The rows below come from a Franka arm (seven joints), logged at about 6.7 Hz.
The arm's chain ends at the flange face. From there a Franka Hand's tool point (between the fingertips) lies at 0.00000 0.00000 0.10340 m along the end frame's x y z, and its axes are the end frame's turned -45 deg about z.
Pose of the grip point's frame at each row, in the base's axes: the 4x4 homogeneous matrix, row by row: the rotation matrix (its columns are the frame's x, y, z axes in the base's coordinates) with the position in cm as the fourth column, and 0 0 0 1 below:
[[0.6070, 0.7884, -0.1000, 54.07], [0.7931, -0.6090, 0.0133, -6.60], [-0.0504, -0.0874, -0.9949, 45.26], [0, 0, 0, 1]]
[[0.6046, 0.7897, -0.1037, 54.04], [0.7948, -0.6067, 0.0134, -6.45], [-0.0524, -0.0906, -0.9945, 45.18], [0, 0, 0, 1]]
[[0.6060, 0.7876, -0.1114, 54.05], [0.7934, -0.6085, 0.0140, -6.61], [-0.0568, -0.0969, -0.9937, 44.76], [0, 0, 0, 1]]
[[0.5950, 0.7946, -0.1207, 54.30], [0.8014, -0.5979, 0.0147, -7.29], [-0.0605, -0.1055, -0.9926, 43.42], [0, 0, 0, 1]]
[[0.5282, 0.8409, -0.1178, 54.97], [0.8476, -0.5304, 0.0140, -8.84], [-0.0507, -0.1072, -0.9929, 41.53], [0, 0, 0, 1]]
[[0.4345, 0.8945, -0.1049, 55.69], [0.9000, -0.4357, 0.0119, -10.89], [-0.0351, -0.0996, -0.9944, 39.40], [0, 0, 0, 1]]
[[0.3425, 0.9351, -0.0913, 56.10], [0.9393, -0.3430, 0.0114, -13.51], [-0.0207, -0.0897, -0.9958, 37.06], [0, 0, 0, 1]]
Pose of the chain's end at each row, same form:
[[0.9867, 0.1283, -0.1000, 55.10], [0.1302, -0.9914, 0.0133, -6.74], [-0.0974, -0.0262, -0.9949, 55.55], [0, 0, 0, 1]]
[[0.9859, 0.1309, -0.1037, 55.11], [0.1330, -0.9910, 0.0134, -6.59], [-0.1011, -0.0270, -0.9945, 55.46], [0, 0, 0, 1]]
[[0.9854, 0.1284, -0.1114, 55.20], [0.1307, -0.9913, 0.0140, -6.75], [-0.1087, -0.0284, -0.9937, 55.03], [0, 0, 0, 1]]
[[0.9826, 0.1411, -0.1207, 55.55], [0.1439, -0.9895, 0.0147, -7.44], [-0.1174, -0.0318, -0.9926, 53.68], [0, 0, 0, 1]]
[[0.9681, 0.2211, -0.1178, 56.19], [0.2243, -0.9744, 0.0140, -8.98], [-0.1117, -0.0400, -0.9929, 51.80], [0, 0, 0, 1]]
[[0.9397, 0.3253, -0.1049, 56.77], [0.3283, -0.9445, 0.0119, -11.01], [-0.0952, -0.0456, -0.9944, 49.68], [0, 0, 0, 1]]
[[0.9034, 0.4190, -0.0913, 57.04], [0.4216, -0.9067, 0.0114, -13.63], [-0.0781, -0.0488, -0.9958, 47.36], [0, 0, 0, 1]]

